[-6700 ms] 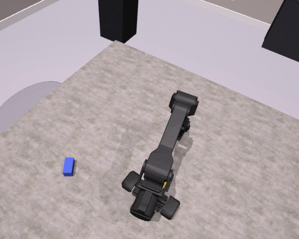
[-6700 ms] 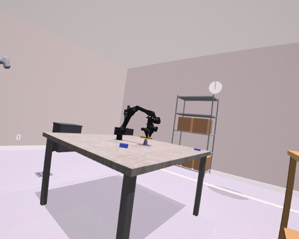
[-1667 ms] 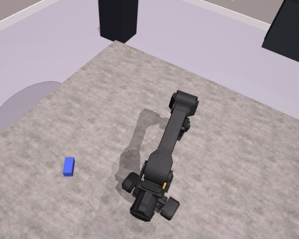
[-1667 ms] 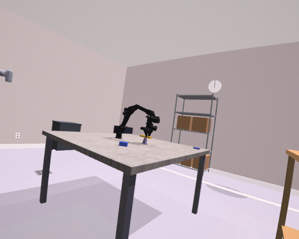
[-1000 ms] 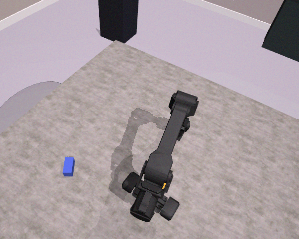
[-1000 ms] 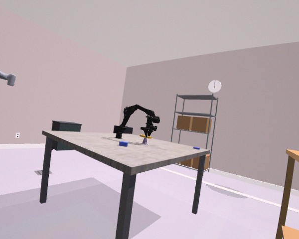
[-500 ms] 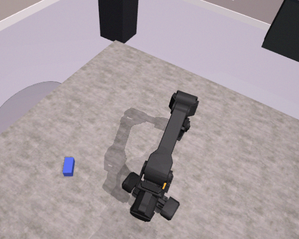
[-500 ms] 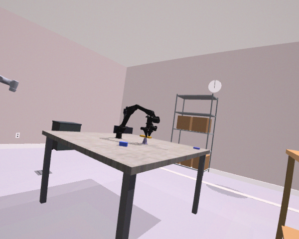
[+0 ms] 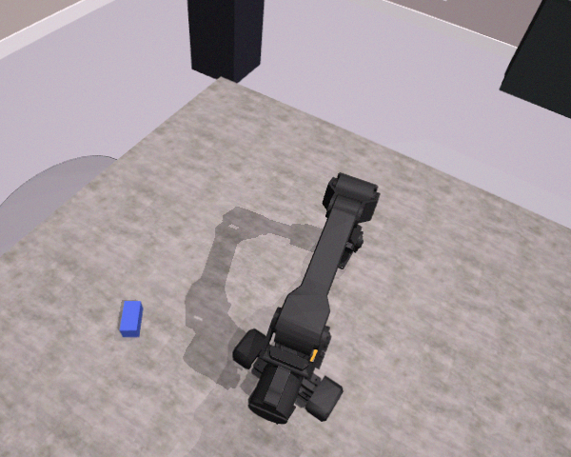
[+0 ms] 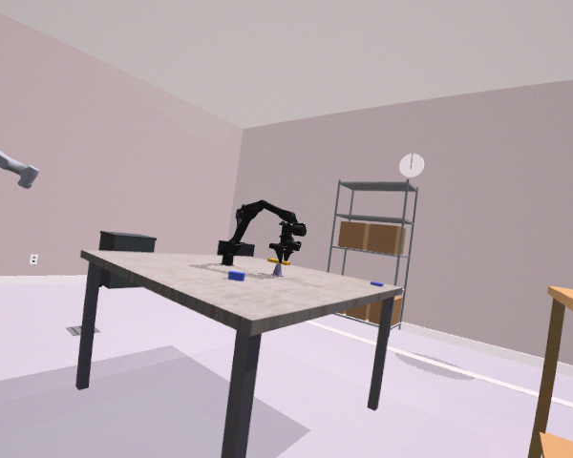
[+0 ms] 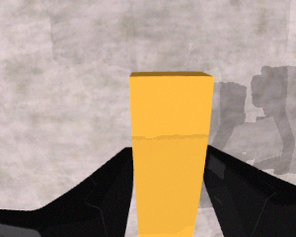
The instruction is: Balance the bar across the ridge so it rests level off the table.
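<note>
The orange bar lies 30 mm behind my gripper tip.
</note>
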